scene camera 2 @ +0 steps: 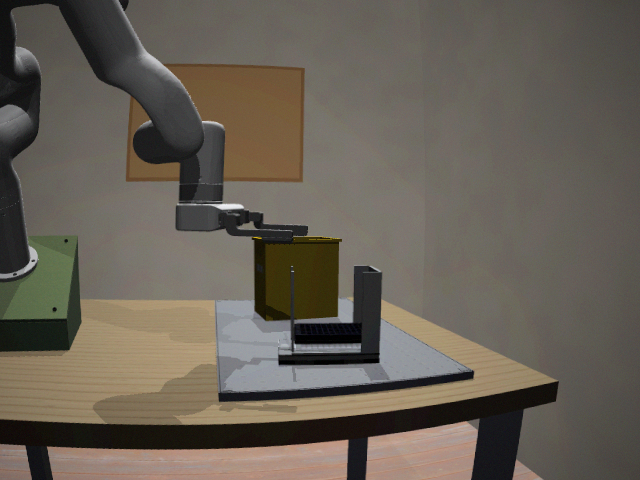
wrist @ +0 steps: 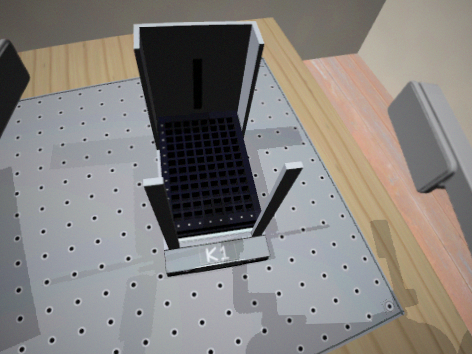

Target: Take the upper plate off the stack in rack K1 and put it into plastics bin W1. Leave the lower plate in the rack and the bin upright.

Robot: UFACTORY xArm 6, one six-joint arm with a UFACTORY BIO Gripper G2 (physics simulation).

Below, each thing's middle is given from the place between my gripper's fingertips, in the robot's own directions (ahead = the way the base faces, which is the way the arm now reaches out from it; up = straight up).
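Scene:
Here my hand is 20 mm to the left of the black plate [scene camera 2: 304, 333], 50 mm short of it and 160 mm above it. I also see the yellow plastics bin W1 [scene camera 2: 315, 260], which is 330 mm to the left of my hand, 90 mm ahead of it and 110 mm below it.

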